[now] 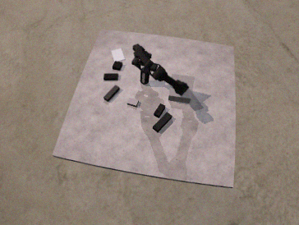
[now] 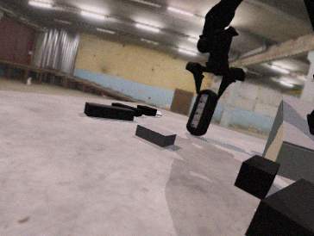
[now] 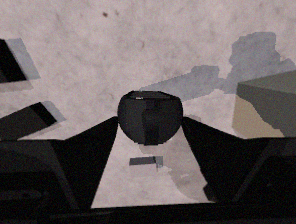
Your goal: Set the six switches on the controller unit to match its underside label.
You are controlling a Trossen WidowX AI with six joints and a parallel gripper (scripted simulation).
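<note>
Right now the grey block is 60 mm ahead of my gripper tip, 220 mm to the left of it and 120 mm below it. The rest, counted from my gripper tip: white sheet 280 mm ahead, 250 mm to the right, 130 mm below; then long bar 240 mm ahead, 160 mm to the left, 120 mm below.
</note>
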